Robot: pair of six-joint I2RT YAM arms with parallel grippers.
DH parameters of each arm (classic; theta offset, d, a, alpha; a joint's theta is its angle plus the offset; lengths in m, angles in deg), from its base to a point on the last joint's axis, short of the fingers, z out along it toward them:
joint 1: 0 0.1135 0.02 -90
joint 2: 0 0 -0.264 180
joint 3: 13.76 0 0.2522 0
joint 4: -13.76 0 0.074 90
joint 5: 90 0 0 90
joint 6: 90 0.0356 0 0
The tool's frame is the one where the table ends.
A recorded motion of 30 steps. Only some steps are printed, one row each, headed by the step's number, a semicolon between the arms.
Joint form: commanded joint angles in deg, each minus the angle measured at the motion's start. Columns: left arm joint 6, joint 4, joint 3, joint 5, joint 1, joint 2; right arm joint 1, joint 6, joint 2, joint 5, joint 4, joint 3.
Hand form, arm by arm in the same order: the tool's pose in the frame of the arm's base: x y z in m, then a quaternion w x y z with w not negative. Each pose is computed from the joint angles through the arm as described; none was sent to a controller.
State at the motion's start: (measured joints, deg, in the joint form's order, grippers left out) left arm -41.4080 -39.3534 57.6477 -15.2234 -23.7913 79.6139; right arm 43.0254 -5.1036 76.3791 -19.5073 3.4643 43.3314
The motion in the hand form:
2: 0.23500 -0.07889 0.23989 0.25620 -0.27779 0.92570 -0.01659; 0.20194 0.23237 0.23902 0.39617 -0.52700 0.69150 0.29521
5: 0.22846 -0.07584 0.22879 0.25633 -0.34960 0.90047 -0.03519; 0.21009 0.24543 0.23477 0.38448 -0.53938 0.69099 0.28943
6: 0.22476 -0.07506 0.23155 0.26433 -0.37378 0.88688 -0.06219; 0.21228 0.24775 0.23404 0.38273 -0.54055 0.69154 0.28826
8: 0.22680 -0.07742 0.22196 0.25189 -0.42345 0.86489 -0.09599; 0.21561 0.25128 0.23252 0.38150 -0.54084 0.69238 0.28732
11: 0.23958 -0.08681 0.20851 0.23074 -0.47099 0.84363 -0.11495; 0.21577 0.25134 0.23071 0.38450 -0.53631 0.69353 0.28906
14: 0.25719 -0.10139 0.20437 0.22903 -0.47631 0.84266 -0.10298; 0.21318 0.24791 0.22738 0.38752 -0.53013 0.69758 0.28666
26: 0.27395 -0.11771 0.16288 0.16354 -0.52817 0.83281 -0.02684; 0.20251 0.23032 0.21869 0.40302 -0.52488 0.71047 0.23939
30: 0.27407 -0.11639 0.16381 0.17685 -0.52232 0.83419 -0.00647; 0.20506 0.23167 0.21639 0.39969 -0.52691 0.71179 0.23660
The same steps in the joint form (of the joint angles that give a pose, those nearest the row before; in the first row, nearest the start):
2: -9.19 -4.50 -3.55 -0.82 2.96 -4.78; 3.34 -10.52 4.57 -3.98 -6.16 6.39
5: -18.06 -2.18 -7.10 -1.07 3.05 -6.14; 3.91 -11.84 8.58 -3.84 -7.15 9.54
6: -21.22 -0.65 -8.19 -0.09 3.05 -8.03; 3.91 -12.01 9.39 -3.80 -7.31 10.20
8: -28.18 2.64 -9.99 2.06 3.01 -7.30; 3.91 -12.06 10.60 -3.73 -7.15 11.05
11: -35.58 5.89 -9.51 3.42 2.24 -2.58; 3.91 -11.43 10.70 -3.59 -5.96 10.51
14: -37.66 6.12 -5.46 1.81 0.56 3.29; 3.91 -10.77 9.94 -2.87 -4.73 8.88
26: -46.66 1.42 -1.13 1.17 -1.12 15.93; 3.73 -12.42 5.90 2.72 -3.87 3.51
30: -45.90 0.18 -0.67 -1.34 -1.17 16.14; 3.56 -12.82 6.80 2.72 -3.99 3.95

